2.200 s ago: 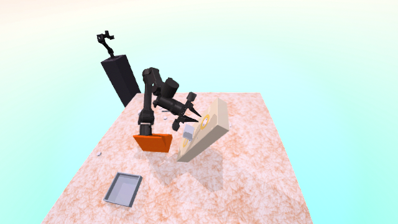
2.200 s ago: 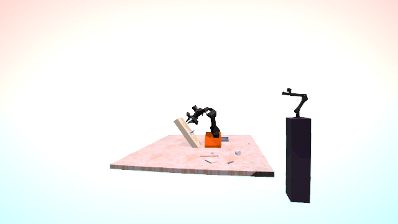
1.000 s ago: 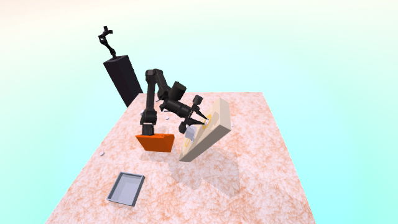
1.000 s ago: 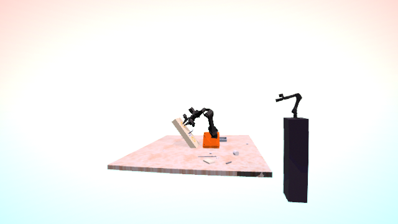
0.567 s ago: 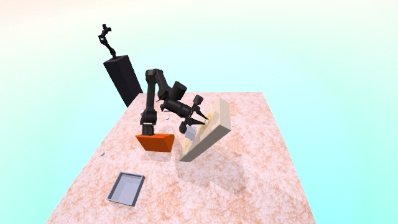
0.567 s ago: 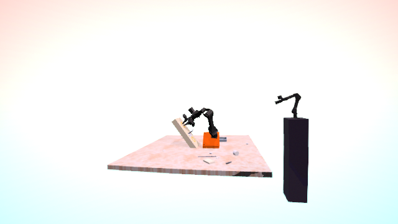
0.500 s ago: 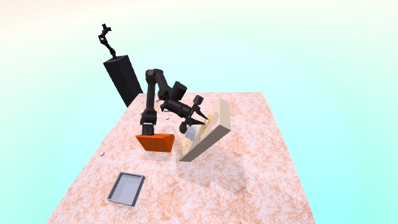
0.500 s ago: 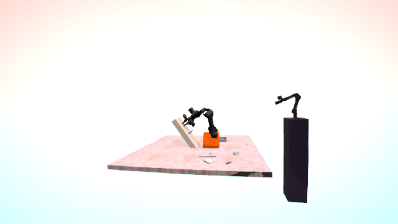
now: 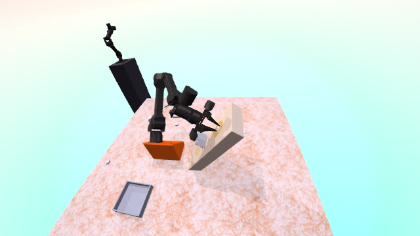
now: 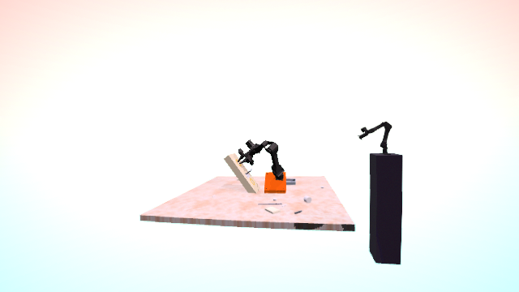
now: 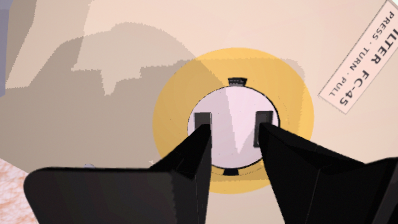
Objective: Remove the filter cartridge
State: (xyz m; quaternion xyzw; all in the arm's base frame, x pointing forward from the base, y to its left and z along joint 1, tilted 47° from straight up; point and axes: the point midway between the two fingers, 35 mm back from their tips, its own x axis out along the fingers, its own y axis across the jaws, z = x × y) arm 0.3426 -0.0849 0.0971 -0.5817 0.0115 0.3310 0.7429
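Now: the round white filter cartridge 10 mm ahead of my gripper tip and 10 mm below it. From my gripper tip the other things lie so: grey tray (410 mm behind, 300 mm to the right, 240 mm below); then beige service panel (30 mm behind, 80 mm below).
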